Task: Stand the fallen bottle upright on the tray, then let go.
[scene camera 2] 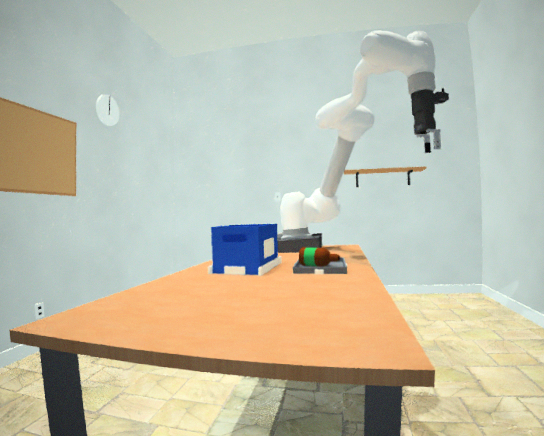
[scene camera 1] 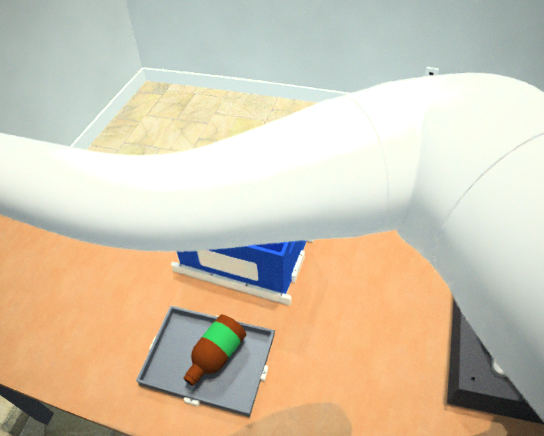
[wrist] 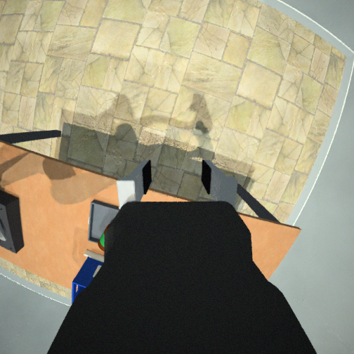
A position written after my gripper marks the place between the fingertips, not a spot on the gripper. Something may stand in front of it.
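Note:
What I can see is my gripper (scene camera 2: 432, 150), and it (wrist: 176, 170) shows there too.

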